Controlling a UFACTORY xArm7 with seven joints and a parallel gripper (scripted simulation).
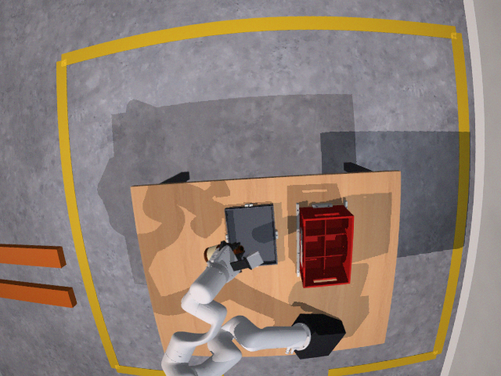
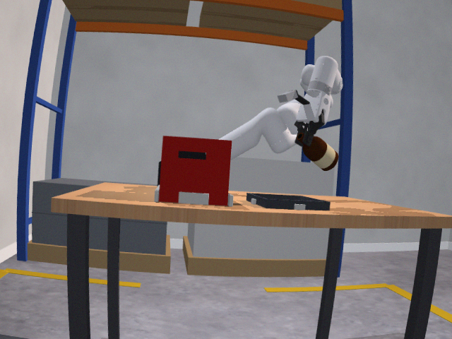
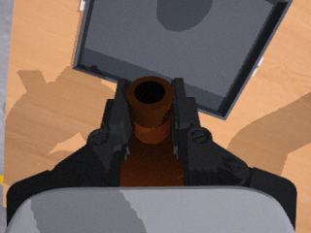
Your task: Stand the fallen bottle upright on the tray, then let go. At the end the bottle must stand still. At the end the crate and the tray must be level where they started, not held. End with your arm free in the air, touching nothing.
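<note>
My hand is 4 cm to the right of the brown bottle, 3 cm past it and 3 cm above it. Round my hand: dark grey tray 19 cm below, 4 cm to the right; red crate 32 cm to the right, 12 cm below, 7 cm ahead.
</note>
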